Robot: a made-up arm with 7 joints. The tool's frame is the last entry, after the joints.
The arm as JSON. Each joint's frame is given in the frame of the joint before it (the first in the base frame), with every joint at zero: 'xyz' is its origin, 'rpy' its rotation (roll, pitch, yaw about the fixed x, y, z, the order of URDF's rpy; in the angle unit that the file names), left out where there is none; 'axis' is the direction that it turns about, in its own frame. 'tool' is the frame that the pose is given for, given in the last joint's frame.
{
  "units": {
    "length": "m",
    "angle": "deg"
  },
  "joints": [
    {
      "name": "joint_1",
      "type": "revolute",
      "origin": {
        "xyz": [
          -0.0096,
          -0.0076,
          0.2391
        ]
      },
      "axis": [
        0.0,
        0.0,
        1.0
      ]
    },
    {
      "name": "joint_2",
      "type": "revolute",
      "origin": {
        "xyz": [
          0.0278,
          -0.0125,
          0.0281
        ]
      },
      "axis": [
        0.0,
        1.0,
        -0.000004
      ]
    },
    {
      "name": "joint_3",
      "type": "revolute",
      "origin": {
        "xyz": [
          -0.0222,
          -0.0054,
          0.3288
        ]
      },
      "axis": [
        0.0,
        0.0,
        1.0
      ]
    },
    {
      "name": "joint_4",
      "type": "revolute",
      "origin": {
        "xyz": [
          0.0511,
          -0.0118,
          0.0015
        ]
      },
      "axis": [
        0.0,
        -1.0,
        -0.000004
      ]
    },
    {
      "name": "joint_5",
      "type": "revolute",
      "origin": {
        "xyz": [
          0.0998,
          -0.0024,
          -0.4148
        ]
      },
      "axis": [
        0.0,
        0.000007,
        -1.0
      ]
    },
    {
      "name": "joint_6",
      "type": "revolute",
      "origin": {
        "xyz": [
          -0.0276,
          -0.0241,
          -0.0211
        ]
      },
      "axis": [
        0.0,
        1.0,
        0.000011
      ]
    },
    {
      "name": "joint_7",
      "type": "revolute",
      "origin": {
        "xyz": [
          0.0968,
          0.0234,
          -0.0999
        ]
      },
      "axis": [
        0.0,
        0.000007,
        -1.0
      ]
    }
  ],
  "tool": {
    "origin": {
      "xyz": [
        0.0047,
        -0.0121,
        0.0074
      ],
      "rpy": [
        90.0,
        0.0,
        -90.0
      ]
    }
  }
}
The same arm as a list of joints. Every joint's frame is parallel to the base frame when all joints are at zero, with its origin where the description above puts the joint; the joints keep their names.
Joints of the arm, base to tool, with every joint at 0 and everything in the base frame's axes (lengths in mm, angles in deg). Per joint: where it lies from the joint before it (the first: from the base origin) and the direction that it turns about. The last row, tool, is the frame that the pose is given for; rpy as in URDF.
joint_1: axis 0 0 1 origin -9.6 -7.6 239.1
joint_2: axis 0 1 0 origin 27.8 -12.5 28.1
joint_3: axis 0 0 1 origin -22.2 -5.4 328.8
joint_4: axis 0 -1 0 origin 51.1 -11.8 1.5
joint_5: axis 0 0 -1 origin 99.8 -2.4 -414.8
joint_6: axis 0 1 0 origin -27.6 -24.1 -21.1
joint_7: axis 0 0 -1 origin 96.8 23.4 -99.9
tool: origin 4.7 -12.1 7.4 rpy 90.00 0.00 -90.00

